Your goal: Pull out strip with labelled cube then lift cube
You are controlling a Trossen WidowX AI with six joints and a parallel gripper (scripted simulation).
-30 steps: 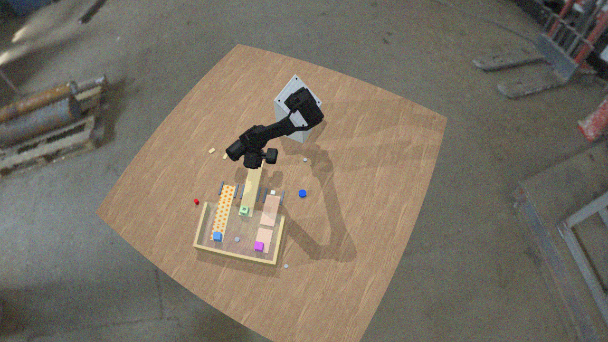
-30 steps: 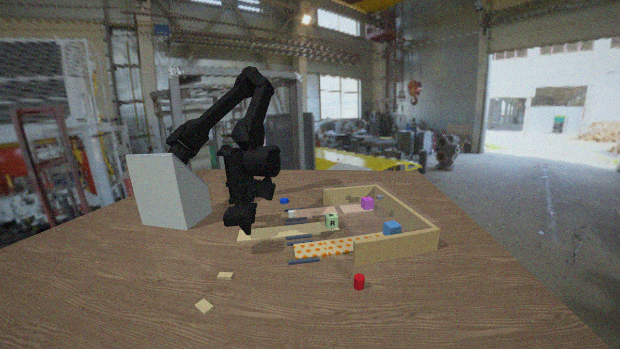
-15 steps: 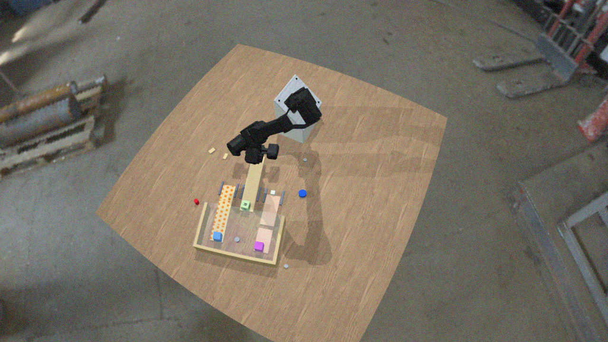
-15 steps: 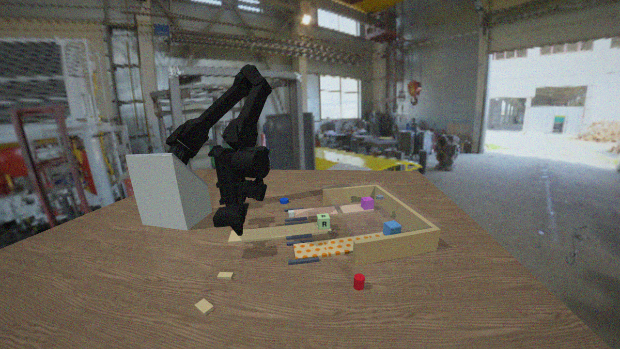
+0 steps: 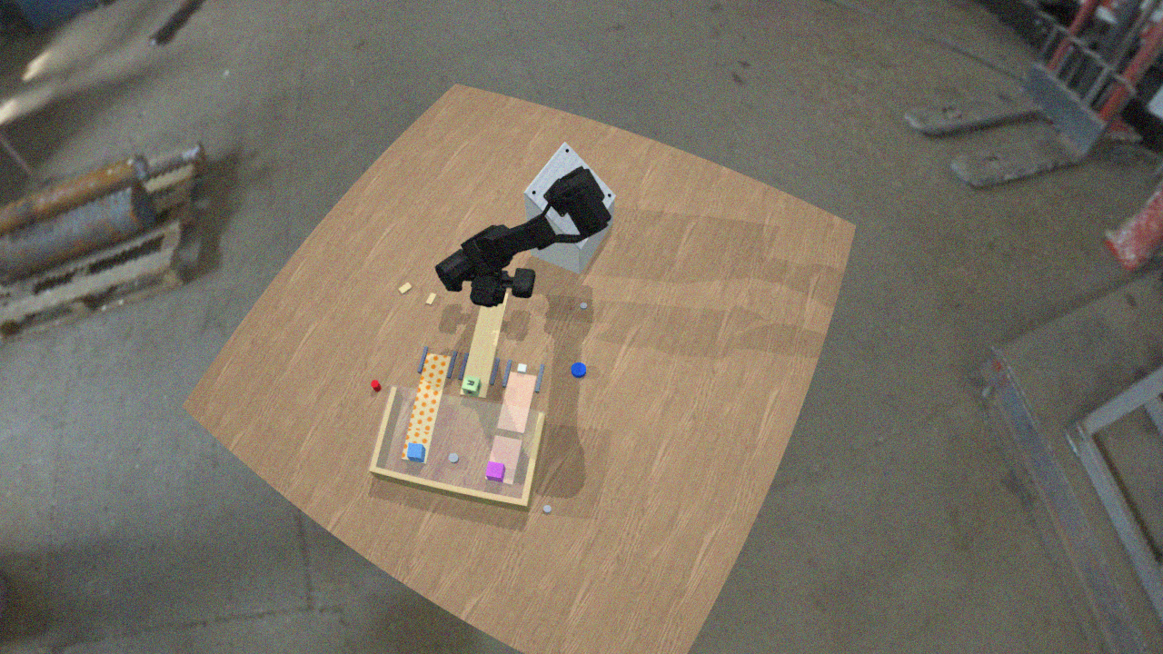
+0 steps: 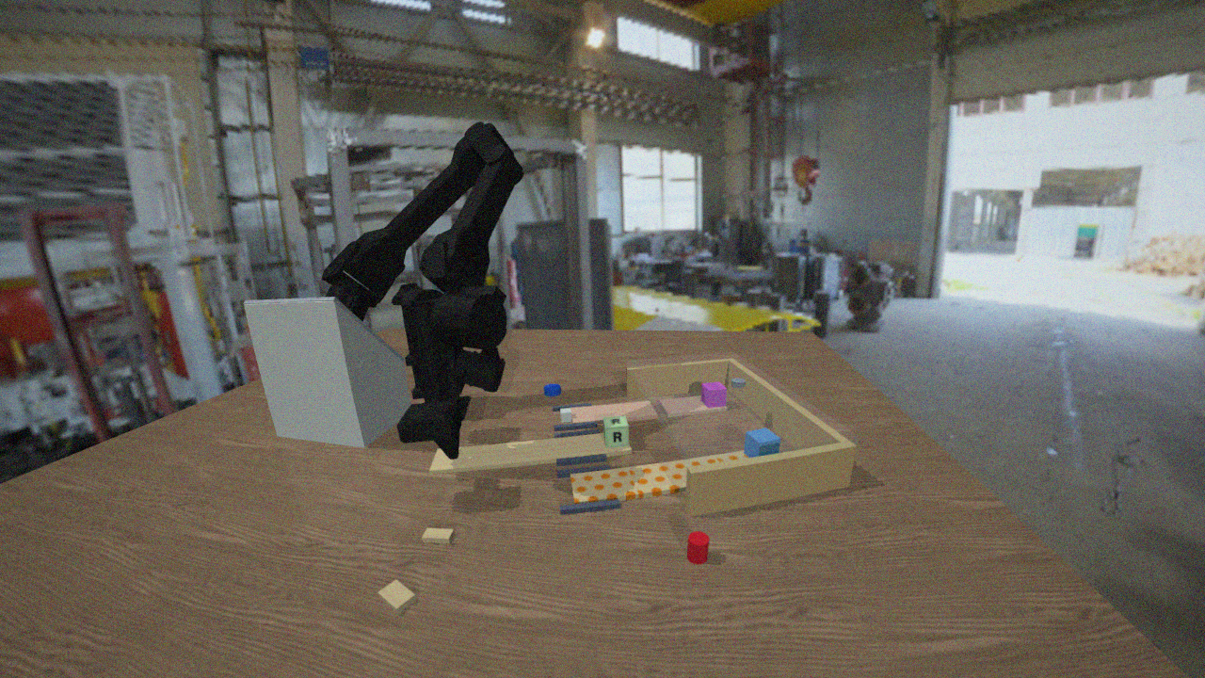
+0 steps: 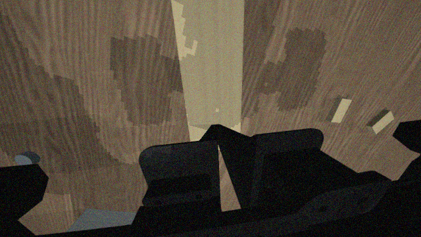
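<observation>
My gripper tip is 90 mm short of the tan strip and 40 mm to the right of it. Also, from my gripper tip: cube marked r (200 mm ahead, 80 mm to the left, 20 mm above); then red cylinder (310 mm ahead, 120 mm to the right, 10 mm above); then blue disc (60 mm ahead, 240 mm to the left).
</observation>
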